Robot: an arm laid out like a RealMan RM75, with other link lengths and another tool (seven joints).
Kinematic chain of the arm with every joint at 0, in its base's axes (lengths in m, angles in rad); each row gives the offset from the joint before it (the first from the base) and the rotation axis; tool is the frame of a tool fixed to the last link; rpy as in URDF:
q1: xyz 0 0 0.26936 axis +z
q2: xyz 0 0 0 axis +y
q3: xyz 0 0 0.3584 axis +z
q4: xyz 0 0 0 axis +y
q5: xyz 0 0 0.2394 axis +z
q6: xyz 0 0 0 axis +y
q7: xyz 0 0 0.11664 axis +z
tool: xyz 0.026 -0.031 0.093 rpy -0.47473 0 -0.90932
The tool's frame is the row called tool.
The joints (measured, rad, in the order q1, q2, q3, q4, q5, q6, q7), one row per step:
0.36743, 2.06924, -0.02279, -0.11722, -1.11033, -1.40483, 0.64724
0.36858, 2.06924, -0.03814, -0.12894, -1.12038, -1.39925, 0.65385
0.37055, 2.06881, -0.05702, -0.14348, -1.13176, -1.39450, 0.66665
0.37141, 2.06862, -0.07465, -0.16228, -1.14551, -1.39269, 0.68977
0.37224, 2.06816, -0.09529, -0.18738, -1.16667, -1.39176, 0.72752
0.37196, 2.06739, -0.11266, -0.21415, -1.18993, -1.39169, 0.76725
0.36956, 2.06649, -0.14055, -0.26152, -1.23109, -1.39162, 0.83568
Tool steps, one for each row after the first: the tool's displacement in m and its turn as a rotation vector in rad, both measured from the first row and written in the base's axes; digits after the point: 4 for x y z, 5 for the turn. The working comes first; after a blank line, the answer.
Tool pose at each row, in the base's axes (x y z in m, rotation vector in rad; the steps are taken from these numbers as rounded here):
0.5327, 0.3961, 0.0682, -1.70732, 0.05841, 0.25133
0.5306, 0.3990, 0.0671, -1.72893, 0.04420, 0.24908
0.5275, 0.4028, 0.0662, -1.75341, 0.02624, 0.25175
0.5240, 0.4062, 0.0662, -1.77646, 0.00776, 0.26210
0.5194, 0.4104, 0.0660, -1.80697, -0.01399, 0.28253
0.5152, 0.4138, 0.0664, -1.83636, -0.03416, 0.30198
0.5091, 0.4181, 0.0670, -1.88756, -0.06437, 0.33152

-0.0021, 0.0029, -0.0011, -0.01976, -0.01139, 0.00987
-0.0052, 0.0067, -0.0020, -0.04223, -0.02181, 0.02523
-0.0087, 0.0101, -0.0020, -0.06363, -0.02728, 0.04516
-0.0133, 0.0143, -0.0022, -0.09267, -0.02851, 0.07346
-0.0175, 0.0177, -0.0018, -0.12091, -0.02938, 0.09989
-0.0236, 0.0220, -0.0012, -0.17071, -0.03090, 0.13983

